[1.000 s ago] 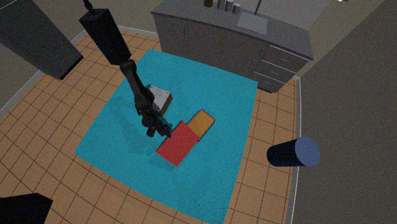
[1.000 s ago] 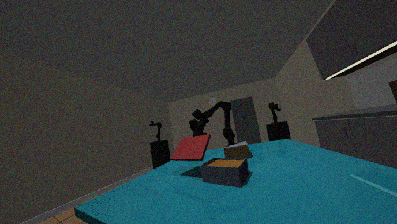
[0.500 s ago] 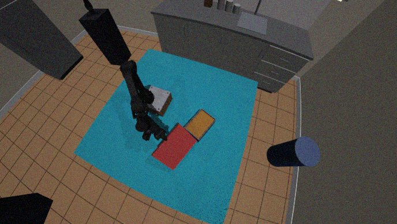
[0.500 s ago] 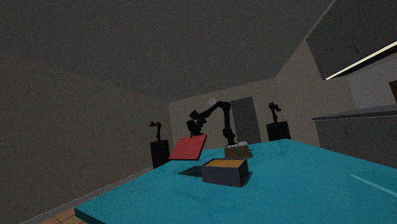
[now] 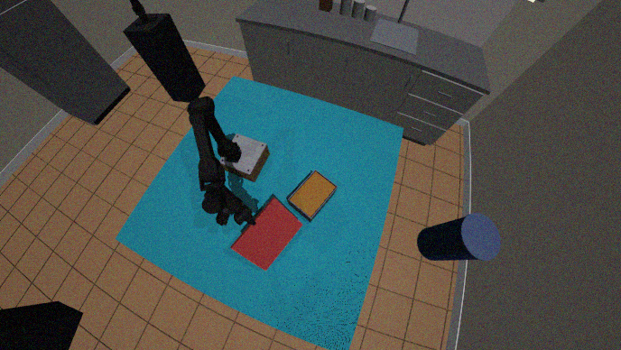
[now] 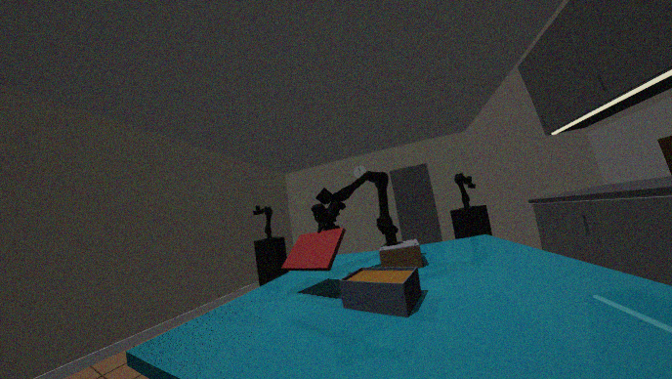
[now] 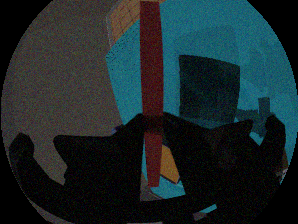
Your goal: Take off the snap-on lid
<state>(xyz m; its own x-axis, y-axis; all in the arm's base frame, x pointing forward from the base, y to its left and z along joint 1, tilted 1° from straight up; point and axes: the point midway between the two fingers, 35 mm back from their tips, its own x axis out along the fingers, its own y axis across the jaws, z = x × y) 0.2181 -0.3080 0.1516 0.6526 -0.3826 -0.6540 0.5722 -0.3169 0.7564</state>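
My gripper tip is now 60 mm short of the red lid, 50 mm above it and 30 mm to the left of it. Also, from my gripper tip: dark storage box: 220 mm to the left, 200 mm ahead, 190 mm below.
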